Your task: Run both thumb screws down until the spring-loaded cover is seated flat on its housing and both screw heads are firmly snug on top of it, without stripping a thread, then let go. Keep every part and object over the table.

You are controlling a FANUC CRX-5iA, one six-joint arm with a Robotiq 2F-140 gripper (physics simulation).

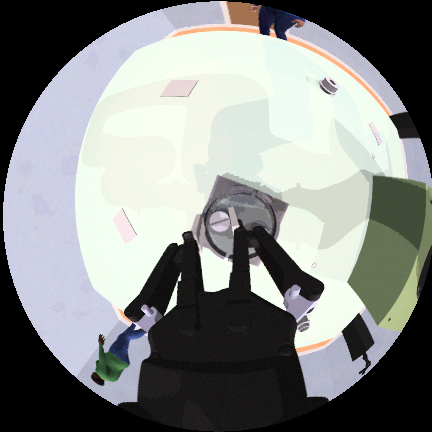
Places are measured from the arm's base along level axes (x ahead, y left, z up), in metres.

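Pixels of known places: gripper, fingertip midpoint: (215,218).
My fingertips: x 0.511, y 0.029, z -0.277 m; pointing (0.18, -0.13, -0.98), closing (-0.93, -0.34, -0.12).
For each thing: its top centre in the pictures, then the offset to it from my fingertips. "spot": a spot on its surface instead. Level surfaces: height alone.
- square grey housing, surface spot: (281,209) spot: dx -0.102, dy -0.028, dz -0.016 m
- round grey cover, top centre: (239,226) dx -0.038, dy +0.008, dz -0.002 m
- slotted screw head, surface spot: (219,221) spot: dx -0.007, dy +0.001, dz +0.010 m
- grey round part, top centre: (332,81) dx -0.239, dy -0.391, dz -0.007 m
- table, surface height: dz -0.056 m
The square grey housing (281,209) lies below my fingers on the pale table. The round grey cover (250,206) sits on it inside a dark ring. One slotted screw head (219,221) shows on the left part of the cover, its slot slanting slightly. The other screw head does not show; my right finger hides that side. My gripper (215,218) is part open, its tips on either side of the visible screw head. A narrow gap shows between the left pad and the head; the right pad is very close to it. The gap under the cover cannot be judged.
A grey round part (329,85) stands at the upper right of the table (150,60); another (303,326) is partly behind the gripper. Flat pink squares (179,88) (124,226) lie on the top. A large green object (395,230) is at the right. Two people stand beyond the edges.
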